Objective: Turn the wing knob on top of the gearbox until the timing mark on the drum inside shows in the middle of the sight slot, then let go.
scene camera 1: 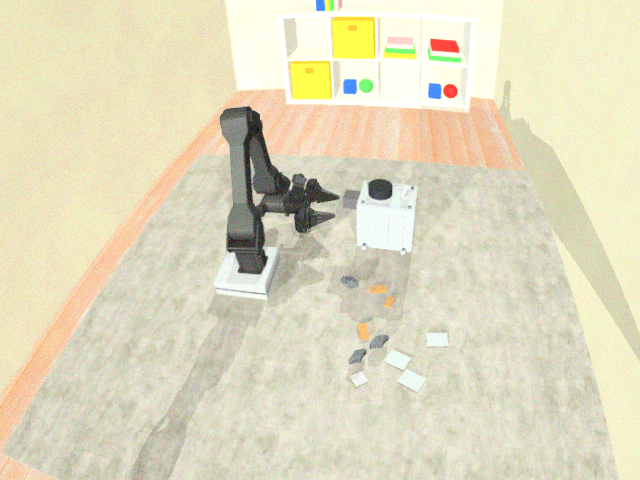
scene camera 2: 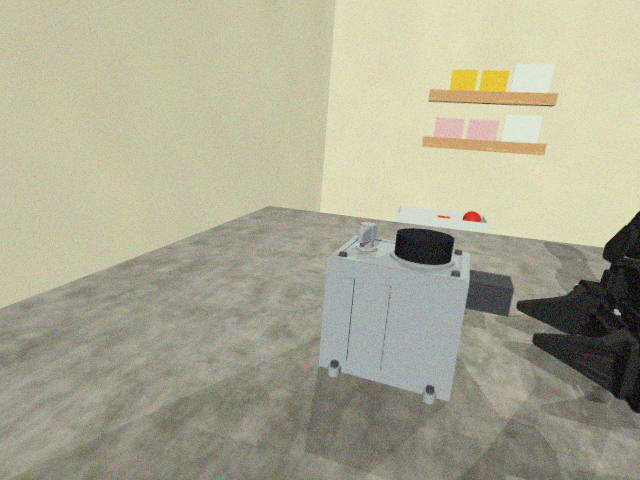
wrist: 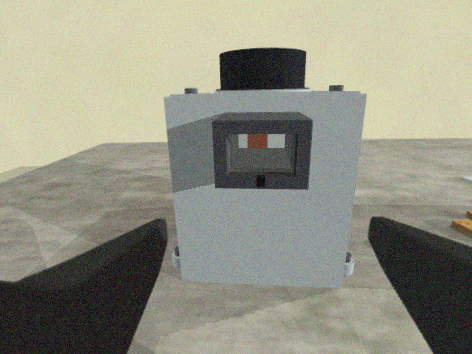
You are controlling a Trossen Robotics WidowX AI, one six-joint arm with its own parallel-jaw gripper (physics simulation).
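Pixels of known places: gripper, fingertip midpoint: (scene camera 1: 337, 206) (scene camera 2: 524, 320) (wrist: 267, 228); arm's base, origin of the base link: (scene camera 1: 253, 264).
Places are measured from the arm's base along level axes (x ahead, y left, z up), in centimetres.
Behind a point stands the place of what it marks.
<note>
The white gearbox (scene camera 1: 385, 224) @(x 31.2, y 16.4, z 3.9 cm) (scene camera 2: 413, 320) @(x 28.6, y 28.9, z 3.6 cm) (wrist: 265, 235) @(x 23.6, y 22.7, z -0.6 cm) stands upright on the mat. Its pale wing knob (scene camera 1: 405, 193) @(x 35.7, y 20.9, z 11.1 cm) (scene camera 2: 367, 236) @(x 35.4, y 24.1, z 10.8 cm) rises from the top, beyond a black round cap (scene camera 1: 380, 189) @(x 29.2, y 20.9, z 11.6 cm) (scene camera 2: 424, 246) @(x 28.7, y 26.1, z 11.1 cm) (wrist: 262, 69) @(x 25.7, y 22.9, z 10.4 cm); the knob does not show in the wrist view. The dark hood of the sight slot (scene camera 1: 351, 199) @(x 21.5, y 21.0, z 7.6 cm) (scene camera 2: 490, 292) @(x 21.3, y 25.3, z 6.9 cm) (wrist: 220, 155) @(x 19.2, y 25.0, z 6.2 cm) faces my gripper. Inside it, a red-brown mark (wrist: 257, 141) between white patches shows near the middle, slightly left of the notch (wrist: 260, 180) @(x 19.2, y 23.1, z 5.0 cm) below. My gripper (scene camera 1: 337, 206) @(x 17.2, y 22.9, z 3.6 cm) (scene camera 2: 526, 321) @(x 17.2, y 22.9, z 3.6 cm) (wrist: 267, 228) @(x 17.2, y 22.9, z 3.6 cm) is open and empty, in front of the hood, apart from the gearbox and lower than the knob.
Orange pieces (scene camera 1: 378, 289) @(x 31.6, y 0.9, z -4.2 cm), dark grey pieces (scene camera 1: 349, 281) @(x 24.4, y 0.6, z -2.2 cm) and pale flat tiles (scene camera 1: 436, 339) @(x 46.9, y -12.4, z -4.5 cm) lie on the mat (scene camera 1: 491, 289) @(x 60.9, y 5.4, z -4.8 cm) on the near side of the gearbox. Small bolts (scene camera 2: 429, 394) @(x 25.9, y 30.2, z -3.8 cm) (wrist: 348, 264) @(x 25.0, y 16.2, z -3.8 cm) stick out low on the gearbox. A white shelf unit (scene camera 1: 375, 60) stands far behind.
</note>
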